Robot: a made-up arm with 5 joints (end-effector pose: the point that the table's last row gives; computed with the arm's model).
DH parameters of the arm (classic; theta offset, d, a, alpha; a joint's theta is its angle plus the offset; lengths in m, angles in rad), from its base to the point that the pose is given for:
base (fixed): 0 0 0 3.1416
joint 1: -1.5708 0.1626 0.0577 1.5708
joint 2: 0 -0.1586 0.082 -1.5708
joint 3: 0 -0.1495 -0.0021 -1.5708
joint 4: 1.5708 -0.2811 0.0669 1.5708
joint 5: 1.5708 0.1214 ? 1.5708
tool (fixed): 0 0.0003 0 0
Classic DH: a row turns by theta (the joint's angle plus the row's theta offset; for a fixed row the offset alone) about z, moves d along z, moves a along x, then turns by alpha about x.
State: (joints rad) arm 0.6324 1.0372 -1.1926 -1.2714 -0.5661
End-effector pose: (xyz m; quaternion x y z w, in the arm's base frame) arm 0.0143 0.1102 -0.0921 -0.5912 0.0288 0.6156 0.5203
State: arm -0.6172 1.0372 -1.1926 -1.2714 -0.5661
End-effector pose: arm -0.1000 0.0484 -0.0921 -0.4963 -0.3225 0.8037 0.0619
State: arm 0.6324 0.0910 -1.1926 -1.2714 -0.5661
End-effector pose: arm -0.0292 0.0508 -0.0892 -0.5008 -0.3408 0.3993 0.6882
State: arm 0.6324 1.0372 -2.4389 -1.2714 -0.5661
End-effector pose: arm 0.1892 -0.0921 0.0092 -0.0846 -0.1241 0.9025 0.4037
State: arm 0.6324 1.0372 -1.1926 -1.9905 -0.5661
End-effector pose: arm 0.0305 -0.0100 -0.1049 -0.7025 -0.0443 0.6830 0.1953
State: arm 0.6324 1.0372 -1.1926 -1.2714 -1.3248
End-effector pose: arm -0.0433 0.1397 -0.0483 -0.3212 -0.1660 0.7908 0.4940
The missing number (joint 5, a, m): 0.1055
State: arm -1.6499 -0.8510 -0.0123 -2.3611 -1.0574
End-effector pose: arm -0.1560 -0.0838 -0.1176 -0.1279 -0.6876 0.6940 0.1708
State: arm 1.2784 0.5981 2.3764 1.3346 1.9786
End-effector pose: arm 0.5296 -0.2894 -0.0968 0.3363 -0.4098 -0.6369 0.5597
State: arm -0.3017 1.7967 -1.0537 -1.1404 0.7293
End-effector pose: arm -0.0148 0.1112 -0.1017 -0.9895 0.0345 0.1402 0.0036
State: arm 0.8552 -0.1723 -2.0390 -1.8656 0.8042
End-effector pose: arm 0.1699 -0.2409 -0.1414 -0.7081 -0.2617 -0.0159 0.6557
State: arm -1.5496 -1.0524 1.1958 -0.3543 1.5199
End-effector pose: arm -0.1780 0.1531 0.1979 -0.2012 0.9211 0.1352 0.3046
